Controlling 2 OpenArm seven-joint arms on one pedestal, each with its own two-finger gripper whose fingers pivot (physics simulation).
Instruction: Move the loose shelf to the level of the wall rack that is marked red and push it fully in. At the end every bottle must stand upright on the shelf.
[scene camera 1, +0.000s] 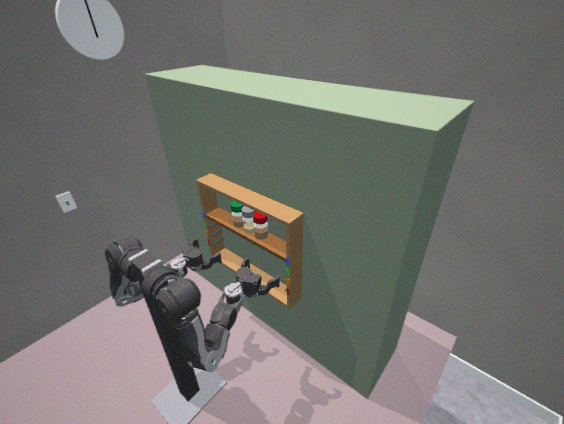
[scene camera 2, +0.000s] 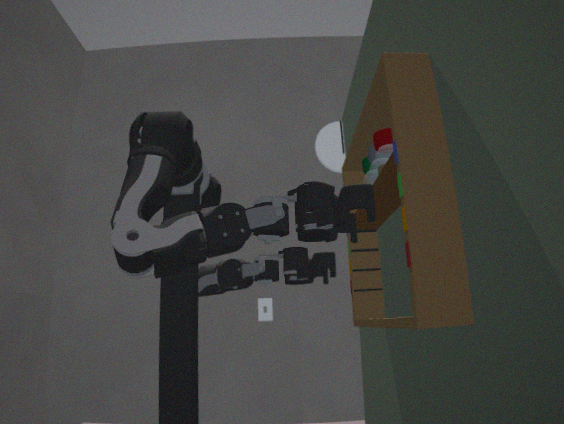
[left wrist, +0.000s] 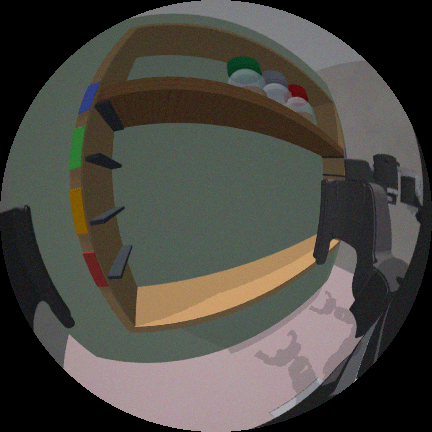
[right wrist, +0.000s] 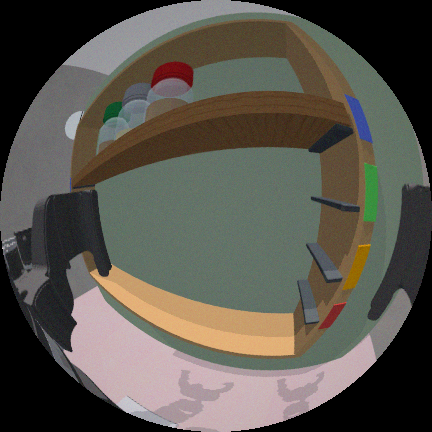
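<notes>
The brown loose shelf (scene camera 1: 275, 245) (scene camera 2: 387, 192) (left wrist: 200, 107) (right wrist: 240, 130) lies level in the wooden wall rack (scene camera 1: 295, 260) (scene camera 2: 430, 200) (left wrist: 170, 40) (right wrist: 240, 40), at the blue marks. On it stand three upright bottles: green-capped (scene camera 1: 237, 215) (left wrist: 244, 72) (right wrist: 114, 125), grey-capped (scene camera 1: 248, 216) (left wrist: 275, 90) (right wrist: 136, 105) and red-capped (scene camera 1: 260, 225) (left wrist: 298, 100) (right wrist: 171, 87). The red mark (scene camera 1: 287, 291) (scene camera 2: 408, 254) (left wrist: 95, 269) (right wrist: 332, 316) is the lowest. My left gripper (scene camera 1: 207, 250) (scene camera 2: 330, 276) and right gripper (scene camera 1: 261, 273) (scene camera 2: 363, 228) are open and empty, below shelf height, before the rack.
Dark support ledges (left wrist: 107, 215) (right wrist: 324, 262) stick out inside the rack's side panels below the shelf. Green (left wrist: 77, 147) (right wrist: 370, 192) and yellow (left wrist: 78, 211) (right wrist: 357, 267) marks lie between blue and red. The rack is on a green wall block (scene camera 1: 350, 175). Its bottom board (left wrist: 200, 295) (right wrist: 220, 330) spans both sides.
</notes>
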